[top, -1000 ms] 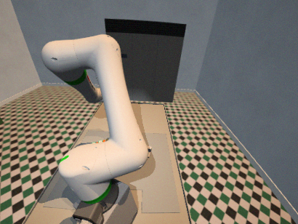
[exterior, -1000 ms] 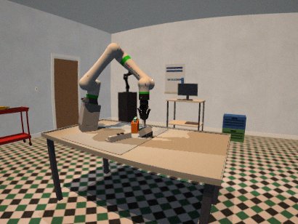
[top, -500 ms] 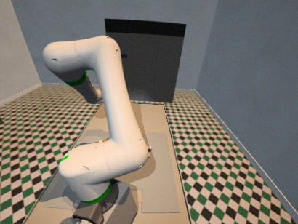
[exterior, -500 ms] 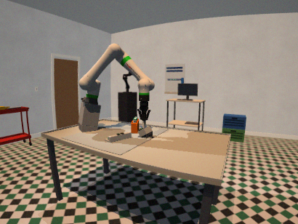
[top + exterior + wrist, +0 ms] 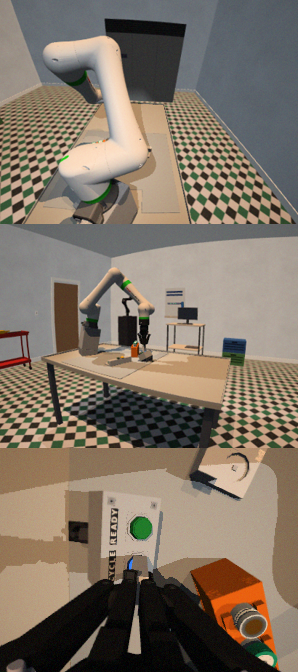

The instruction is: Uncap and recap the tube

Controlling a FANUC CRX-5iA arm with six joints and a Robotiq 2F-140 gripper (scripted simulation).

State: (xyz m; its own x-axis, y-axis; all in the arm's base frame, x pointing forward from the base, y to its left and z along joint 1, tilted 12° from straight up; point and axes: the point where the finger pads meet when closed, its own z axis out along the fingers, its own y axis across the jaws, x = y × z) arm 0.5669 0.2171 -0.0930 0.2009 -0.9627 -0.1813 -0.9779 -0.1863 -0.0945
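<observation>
Now: hand 40 mm above the blue key CYCLE. From my hand the other things lie so: green key READY (10 mm ahead, 40 mm to the right, 30 mm below); key box (30 mm ahead, 20 mm to the right, 50 mm below).
</observation>
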